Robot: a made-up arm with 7 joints. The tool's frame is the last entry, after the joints.
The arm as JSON. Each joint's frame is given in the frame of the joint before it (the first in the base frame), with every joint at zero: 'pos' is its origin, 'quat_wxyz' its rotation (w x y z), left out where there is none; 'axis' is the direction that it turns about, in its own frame. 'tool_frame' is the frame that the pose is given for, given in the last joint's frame.
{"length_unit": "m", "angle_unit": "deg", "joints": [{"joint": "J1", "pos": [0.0, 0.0, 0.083], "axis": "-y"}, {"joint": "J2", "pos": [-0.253, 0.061, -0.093], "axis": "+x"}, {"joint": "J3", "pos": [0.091, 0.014, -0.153], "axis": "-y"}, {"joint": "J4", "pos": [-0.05, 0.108, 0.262], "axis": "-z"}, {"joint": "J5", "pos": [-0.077, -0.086, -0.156], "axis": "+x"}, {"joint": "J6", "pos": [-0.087, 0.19, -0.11], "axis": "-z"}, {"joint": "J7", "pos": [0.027, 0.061, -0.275], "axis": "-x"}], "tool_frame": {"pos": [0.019, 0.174, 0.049]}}
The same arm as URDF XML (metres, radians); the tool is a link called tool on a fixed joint. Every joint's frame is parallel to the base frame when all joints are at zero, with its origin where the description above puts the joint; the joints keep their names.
<robot name="arm">
  <joint name="tool_joint" type="fixed">
    <parent link="link7"/>
    <child link="tool"/>
    <origin xyz="0.019 0.174 0.049"/>
  </joint>
  <joint name="J7" type="continuous">
    <parent link="link6"/>
    <child link="link7"/>
    <origin xyz="0.027 0.061 -0.275"/>
    <axis xyz="-1 0 0"/>
  </joint>
  <joint name="J6" type="continuous">
    <parent link="link5"/>
    <child link="link6"/>
    <origin xyz="-0.087 0.19 -0.11"/>
    <axis xyz="0 0 -1"/>
  </joint>
  <joint name="J5" type="continuous">
    <parent link="link4"/>
    <child link="link5"/>
    <origin xyz="-0.077 -0.086 -0.156"/>
    <axis xyz="1 0 0"/>
  </joint>
  <joint name="J4" type="continuous">
    <parent link="link3"/>
    <child link="link4"/>
    <origin xyz="-0.05 0.108 0.262"/>
    <axis xyz="0 0 -1"/>
  </joint>
  <joint name="J3" type="continuous">
    <parent link="link2"/>
    <child link="link3"/>
    <origin xyz="0.091 0.014 -0.153"/>
    <axis xyz="0 -1 0"/>
  </joint>
  <joint name="J2" type="continuous">
    <parent link="link1"/>
    <child link="link2"/>
    <origin xyz="-0.253 0.061 -0.093"/>
    <axis xyz="1 0 0"/>
  </joint>
  <joint name="J1" type="continuous">
    <parent link="base_link"/>
    <child link="link1"/>
    <origin xyz="0 0 0.083"/>
    <axis xyz="0 -1 0"/>
  </joint>
  <link name="base_link"/>
  <link name="link1"/>
  <link name="link2"/>
  <link name="link3"/>
  <link name="link4"/>
  <link name="link5"/>
  <link name="link6"/>
  <link name="link7"/>
  <link name="tool"/>
</robot>

